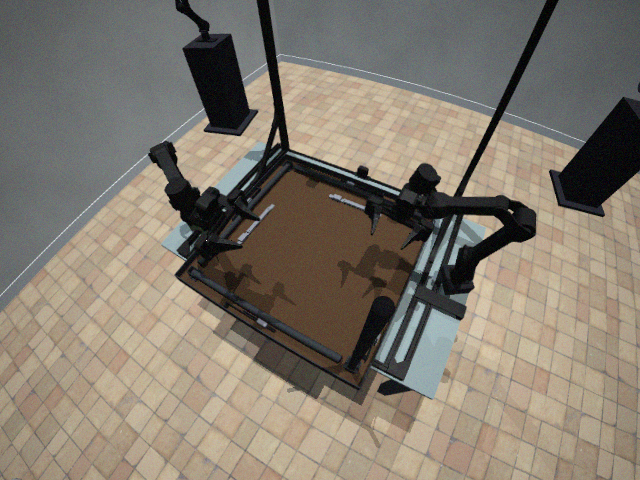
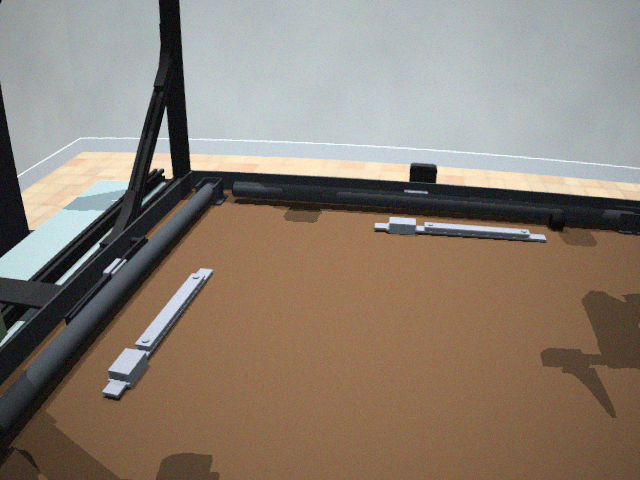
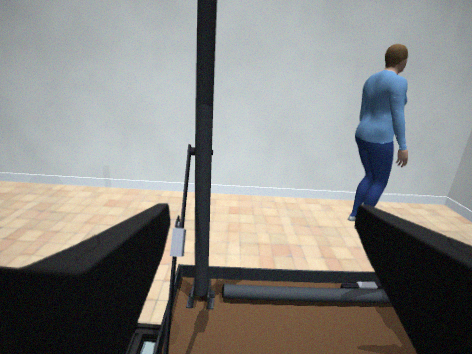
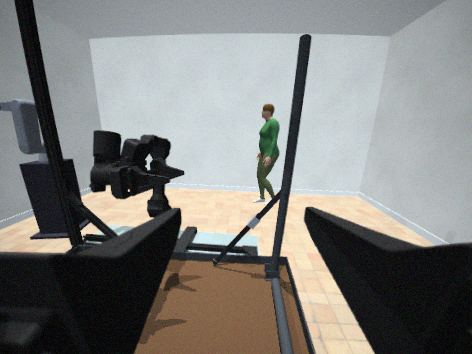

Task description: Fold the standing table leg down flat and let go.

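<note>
The standing table leg (image 1: 369, 330) (image 3: 202, 200) (image 4: 295, 140) is a dark round tube, upright at a corner of the upturned brown table (image 1: 310, 258) (image 2: 361, 310) (image 3: 270, 330) (image 4: 225, 305). Its side brace (image 4: 235, 243) has a grey catch (image 3: 177, 242) (image 4: 254, 222) and slants down to the table's rim. My left gripper (image 1: 388, 240) (image 3: 263, 214) is open and empty; the leg shows beyond its fingertips, left of the middle between them. My right gripper (image 1: 249, 232) (image 4: 244, 213) is open and empty at the table's opposite side, far from the leg.
Folded legs (image 1: 263, 317) (image 2: 129, 273) (image 3: 300, 293) (image 4: 282, 320) lie along the rim. Two light metal bars (image 2: 173, 310) (image 2: 470, 231) lie on the table's underside. Tall black posts (image 1: 271, 77) (image 1: 509, 87) rise at its far corners. People (image 3: 380, 110) (image 4: 269, 140) stand on the floor beyond.
</note>
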